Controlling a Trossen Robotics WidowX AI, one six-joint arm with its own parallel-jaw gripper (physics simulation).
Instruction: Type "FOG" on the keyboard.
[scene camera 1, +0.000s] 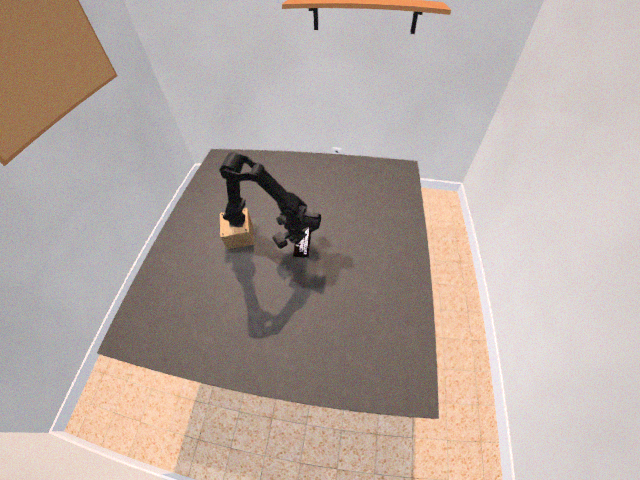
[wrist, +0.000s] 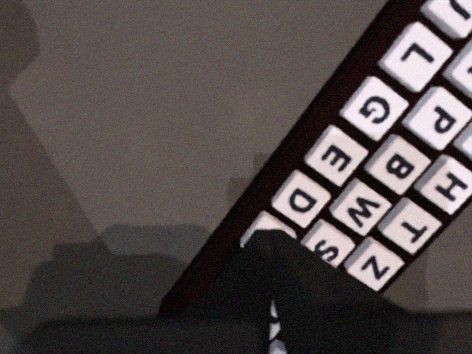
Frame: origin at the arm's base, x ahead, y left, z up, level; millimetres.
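Seen in the pictures: gripper, fingertip midpoint: (scene camera 1: 297, 243) (wrist: 267, 241); arm's base, link origin: (scene camera 1: 237, 220).
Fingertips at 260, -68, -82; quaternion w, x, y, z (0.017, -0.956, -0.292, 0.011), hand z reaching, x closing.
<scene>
Offsets run from my fingertips to a thing's middle, as dx, dy, dz. Level surfaces: height alone.
The keyboard @(+22, +38, -13) (scene camera 1: 303, 246) (wrist: 302, 135) has a dark red-black body and white letter keys. It lies on the dark table, slanting across the right of the wrist view. The G key @(+4, +53, -7) (wrist: 374, 110) shows beyond the E key @(+4, +35, -7) (wrist: 336, 156) and the D key @(+3, +16, -7) (wrist: 301, 199). The fingertips cover most of the end key @(+2, -2, -7) (wrist: 265, 223) beside D, and its letter is hidden. No key with a readable O shows. My gripper (scene camera 1: 299, 239) (wrist: 267, 241) is shut and empty, with its tips over that end key. I cannot tell whether they touch it.
The arm's wooden base block (scene camera 1: 237, 238) stands left of the keyboard on the dark table @(dz -21) (scene camera 1: 361, 330). The arm arches over from the block. Its shadows fall in front of and around the keyboard. A wall shelf (scene camera 1: 367, 6) hangs far behind.
</scene>
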